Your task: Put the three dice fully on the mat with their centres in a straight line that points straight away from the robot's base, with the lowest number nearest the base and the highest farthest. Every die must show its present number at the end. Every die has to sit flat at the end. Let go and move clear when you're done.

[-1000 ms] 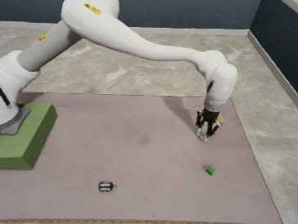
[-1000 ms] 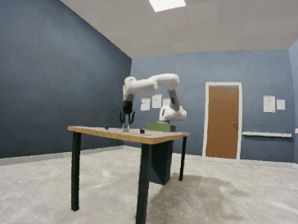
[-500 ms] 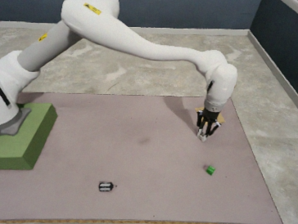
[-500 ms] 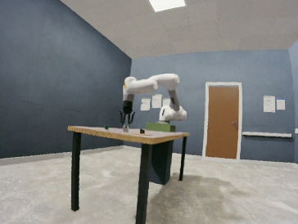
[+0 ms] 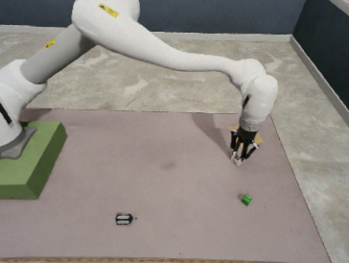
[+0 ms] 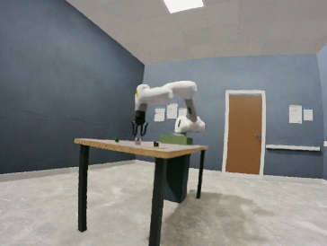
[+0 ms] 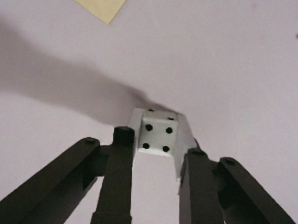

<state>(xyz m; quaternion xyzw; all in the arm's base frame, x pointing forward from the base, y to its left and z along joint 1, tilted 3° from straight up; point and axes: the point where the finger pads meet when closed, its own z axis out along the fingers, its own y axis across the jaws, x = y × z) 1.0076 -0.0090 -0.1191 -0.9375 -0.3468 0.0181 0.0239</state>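
Now: hand 170 mm to the right of the mat, 80 mm short of it and 30 mm above it. The rest, counted from my hand: white die 20 mm below; black die 170 mm to the left, 30 mm ahead, 10 mm below; green die 200 mm to the right, 20 mm below.
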